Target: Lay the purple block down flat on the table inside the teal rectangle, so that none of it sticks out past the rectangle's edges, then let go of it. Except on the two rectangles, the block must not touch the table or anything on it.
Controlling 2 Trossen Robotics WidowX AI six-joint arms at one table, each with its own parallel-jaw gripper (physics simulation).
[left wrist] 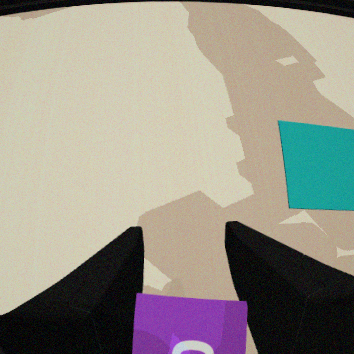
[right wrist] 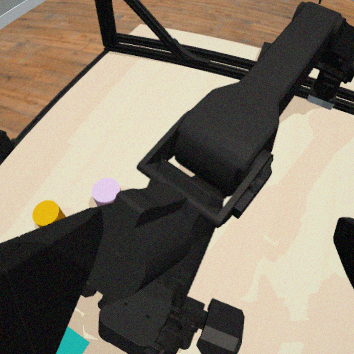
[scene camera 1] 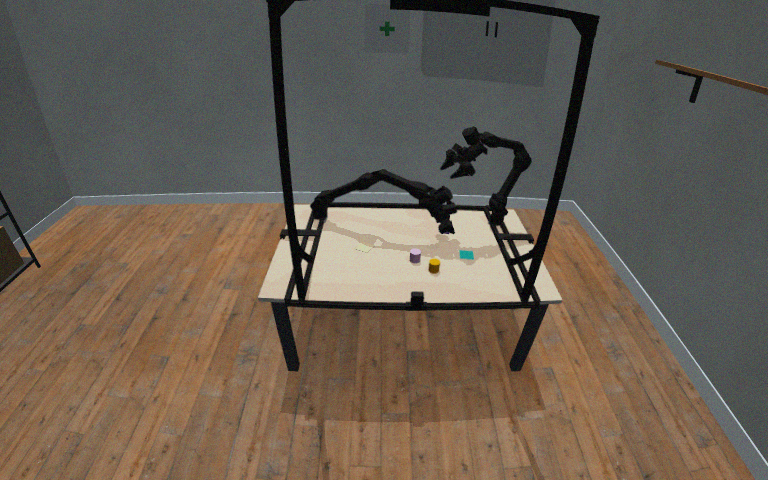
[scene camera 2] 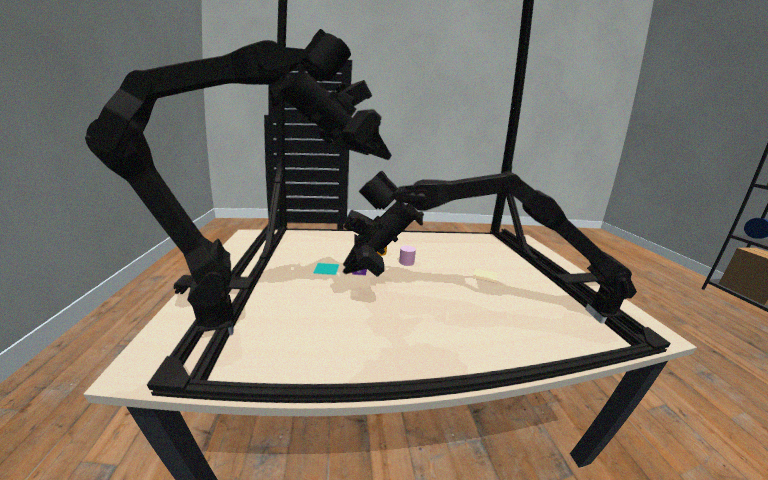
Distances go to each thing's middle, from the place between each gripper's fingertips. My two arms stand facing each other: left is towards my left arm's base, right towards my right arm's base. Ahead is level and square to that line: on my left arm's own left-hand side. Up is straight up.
Right now my left hand is 4 cm to the right of the purple block [left wrist: 155, 316] and 1 cm below it. From my left hand the other things lie so: teal rectangle [left wrist: 310, 152] 10 cm behind, 5 cm to the right, 5 cm below.
Right now my right hand is 40 mm past the purple block, 20 mm to the left of it and 260 mm above it. Also, from my right hand: teal rectangle: 150 mm behind, 110 mm to the right, 320 mm below.
